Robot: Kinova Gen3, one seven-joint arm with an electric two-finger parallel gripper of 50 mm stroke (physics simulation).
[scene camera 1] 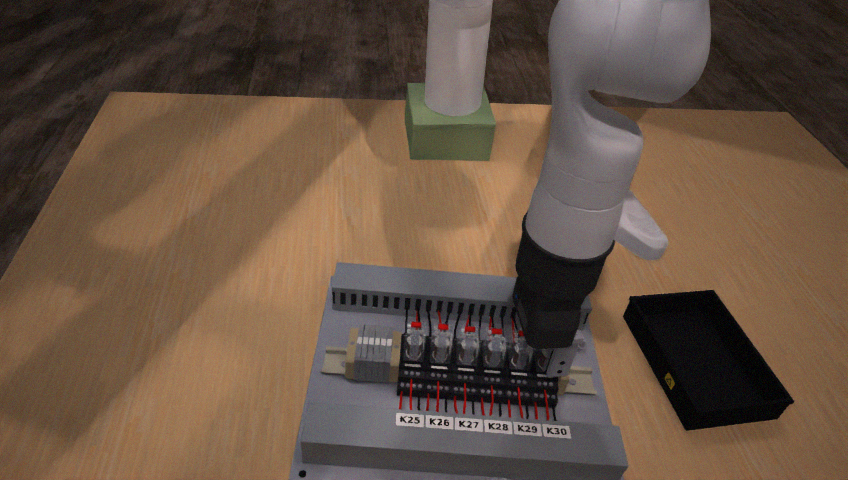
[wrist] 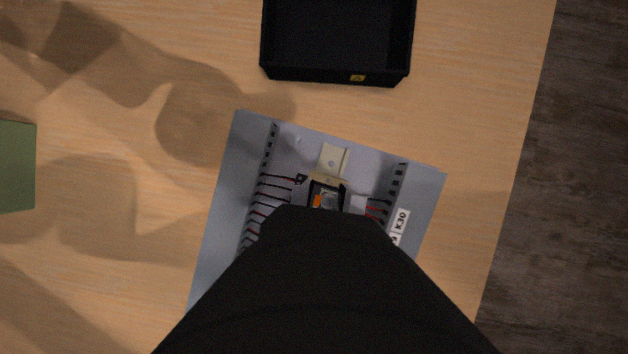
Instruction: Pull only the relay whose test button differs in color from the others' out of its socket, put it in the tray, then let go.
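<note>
The gripper [scene camera 1: 551,359] is in sight, and the wrist view shows the gripper [wrist: 325,191] too.
</note>
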